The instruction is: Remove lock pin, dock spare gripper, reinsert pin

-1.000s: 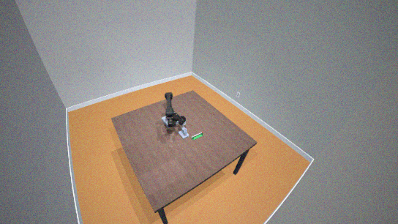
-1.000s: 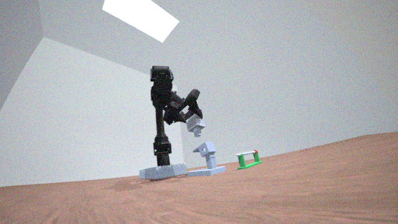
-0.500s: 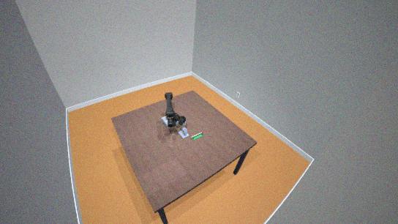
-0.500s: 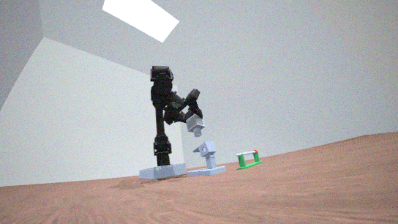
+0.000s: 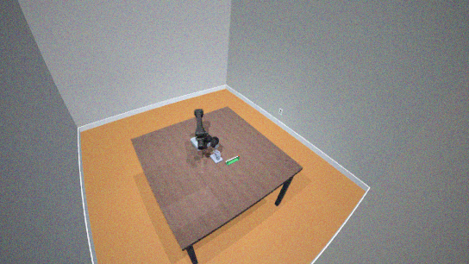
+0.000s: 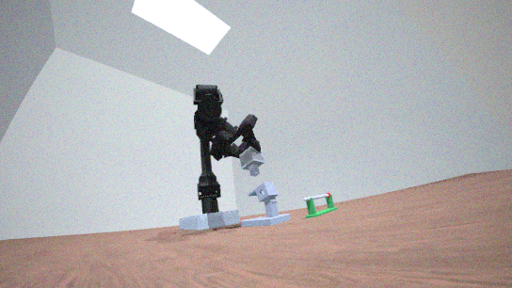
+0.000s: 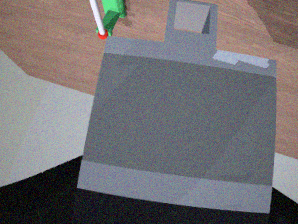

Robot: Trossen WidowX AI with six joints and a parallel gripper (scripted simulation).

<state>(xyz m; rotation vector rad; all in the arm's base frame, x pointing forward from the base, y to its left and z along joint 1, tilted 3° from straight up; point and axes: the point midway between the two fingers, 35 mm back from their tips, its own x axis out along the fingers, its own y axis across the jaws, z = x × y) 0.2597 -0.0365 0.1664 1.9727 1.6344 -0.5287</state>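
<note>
The cradle lies 140 mm ahead of my gripper tip, 90 mm to the left of it and 180 mm below it. The rest, counted from my gripper tip: spare gripper 20 mm to the right, 10 mm below; then grey mount 20 mm ahead, 10 mm to the right, 150 mm below.
</note>
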